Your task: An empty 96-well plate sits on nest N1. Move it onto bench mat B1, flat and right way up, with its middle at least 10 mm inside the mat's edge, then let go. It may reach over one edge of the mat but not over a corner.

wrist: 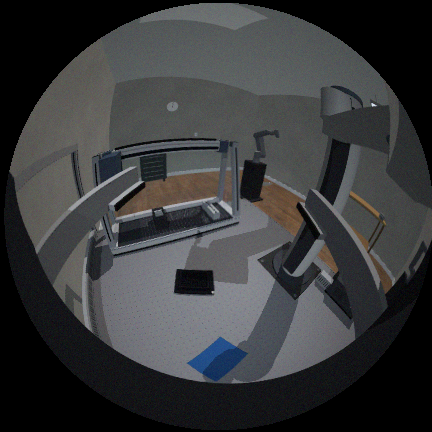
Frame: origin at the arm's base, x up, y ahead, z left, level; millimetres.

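Where they show: gripper, fingertip midpoint: (220, 181); arm's base at its link origin: (291, 267).
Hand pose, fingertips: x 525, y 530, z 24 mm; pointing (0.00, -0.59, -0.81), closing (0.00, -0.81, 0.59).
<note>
Each offset is from my fingertips to the top centre of the thing. "*": to the spot under its first point. Level surfaces: height alone.
A black rectangular plate {dz -197, dx -486, dy -48 mm} (194, 281) lies flat on the dark nest N1 {dz -197, dx -497, dy -48 mm} (196, 293), left of the middle of the lower half of the wrist view; plate and nest are both so dark that their edges are hard to tell apart. The blue bench mat B1 {dx -510 mm} (205, 361) lies flat on the bench near the bottom of the view, partly in shadow. My gripper (220, 181) is wide open, with one finger at the left and one at the right and nothing between them. It is high above the bench, apart from the plate.
A gantry frame {* dz -465, dx -511, dy -54 mm} (175, 241) with a dark deck stands behind the nest. The arm's column (301, 250) rises from a dark base plate {* dz -124, dx -511, dy -448 mm} (271, 260) at the right. A dark box {* dz +342, dx -465, dy -564 mm} (340, 298) is partly hidden by the right finger. The bench {dx -512 mm} (145, 315) is pale and dotted.
</note>
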